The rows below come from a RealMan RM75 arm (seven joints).
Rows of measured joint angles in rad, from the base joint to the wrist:
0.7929, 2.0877, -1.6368, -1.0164, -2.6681, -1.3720, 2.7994
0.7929, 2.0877, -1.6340, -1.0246, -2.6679, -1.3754, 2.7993
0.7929, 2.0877, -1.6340, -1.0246, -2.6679, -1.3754, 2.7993
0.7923, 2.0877, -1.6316, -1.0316, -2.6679, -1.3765, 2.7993
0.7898, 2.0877, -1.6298, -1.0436, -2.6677, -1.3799, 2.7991
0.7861, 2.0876, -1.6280, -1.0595, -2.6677, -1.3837, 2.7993
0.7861, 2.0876, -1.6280, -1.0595, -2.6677, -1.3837, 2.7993
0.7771, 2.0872, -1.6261, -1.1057, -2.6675, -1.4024, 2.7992
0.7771, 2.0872, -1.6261, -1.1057, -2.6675, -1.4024, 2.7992
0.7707, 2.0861, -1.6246, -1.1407, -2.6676, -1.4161, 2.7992
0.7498, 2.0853, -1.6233, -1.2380, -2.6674, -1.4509, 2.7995
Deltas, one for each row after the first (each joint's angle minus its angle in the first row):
0.0000, 0.0000, 0.0028, -0.0082, 0.0002, -0.0034, -0.0001
0.0000, 0.0000, 0.0028, -0.0082, 0.0002, -0.0034, -0.0001
-0.0006, 0.0000, 0.0052, -0.0152, 0.0002, -0.0045, -0.0001
-0.0031, 0.0000, 0.0070, -0.0272, 0.0004, -0.0079, -0.0003
-0.0068, -0.0001, 0.0088, -0.0431, 0.0004, -0.0117, -0.0001
-0.0068, -0.0001, 0.0088, -0.0431, 0.0004, -0.0117, -0.0001
-0.0158, -0.0005, 0.0107, -0.0893, 0.0006, -0.0304, -0.0002
-0.0158, -0.0005, 0.0107, -0.0893, 0.0006, -0.0304, -0.0002
-0.0222, -0.0016, 0.0122, -0.1243, 0.0005, -0.0441, -0.0002
-0.0431, -0.0024, 0.0135, -0.2216, 0.0007, -0.0789, 0.0001

